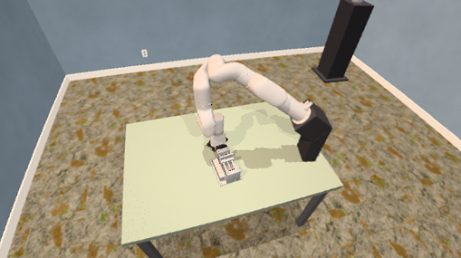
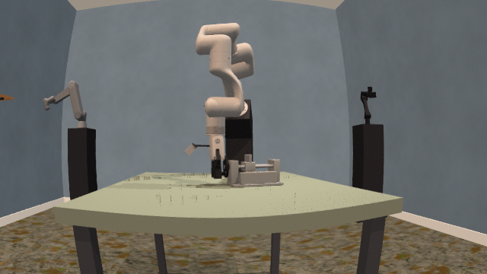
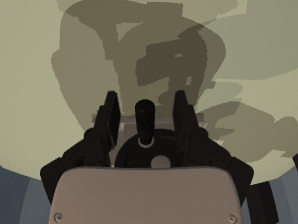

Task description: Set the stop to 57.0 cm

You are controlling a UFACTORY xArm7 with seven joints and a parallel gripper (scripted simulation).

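The black handwheel lies 20 mm to the left of my hand, 10 mm behind it and 10 mm above it. Round my hand: grey stop block: 130 mm to the left, 40 mm above, 20 mm behind.
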